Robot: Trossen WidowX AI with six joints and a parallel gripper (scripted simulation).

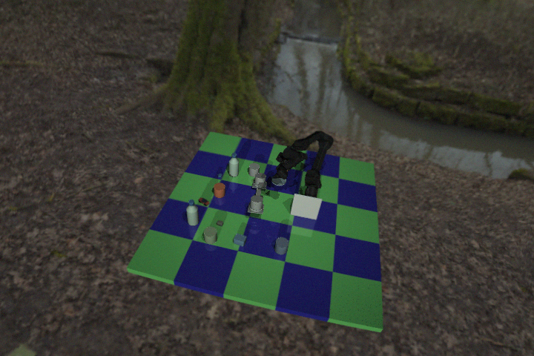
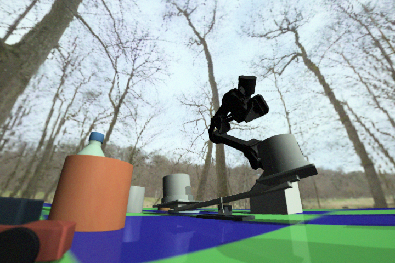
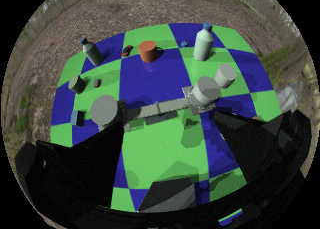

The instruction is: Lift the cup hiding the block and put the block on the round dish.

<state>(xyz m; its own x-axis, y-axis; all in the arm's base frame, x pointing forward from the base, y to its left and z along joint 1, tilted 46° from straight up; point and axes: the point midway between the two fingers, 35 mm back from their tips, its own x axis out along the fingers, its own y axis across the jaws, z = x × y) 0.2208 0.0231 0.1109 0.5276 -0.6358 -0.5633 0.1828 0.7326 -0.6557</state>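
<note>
Right now the grey block is 19 cm below my gripper tip, 12 cm to the right of it and 8 cm ahead of it. Round my gripper tip: orange cylinder 31 cm ahead, 20 cm below, 3 cm to the right; then blue-grey cylinder 34 cm to the left, 20 cm below, 7 cm behind; then pale round dish 23 cm below, 20 cm to the right, 4 cm behind.
</note>
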